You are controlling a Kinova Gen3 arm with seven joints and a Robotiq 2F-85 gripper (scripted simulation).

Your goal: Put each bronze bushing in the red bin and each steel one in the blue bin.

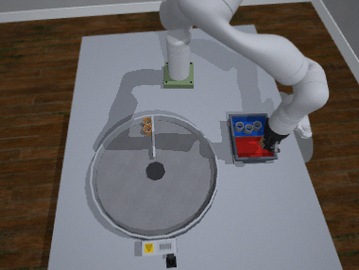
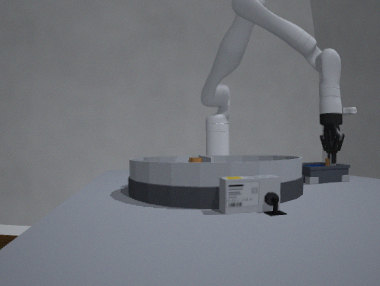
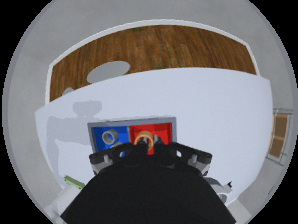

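Now: the bin 4 cm to the right of my hand, 4 cm below it and 4 cm behind it. Round my hand: round grey turntable (38 cm to the right, 11 cm ahead, 1 cm below).
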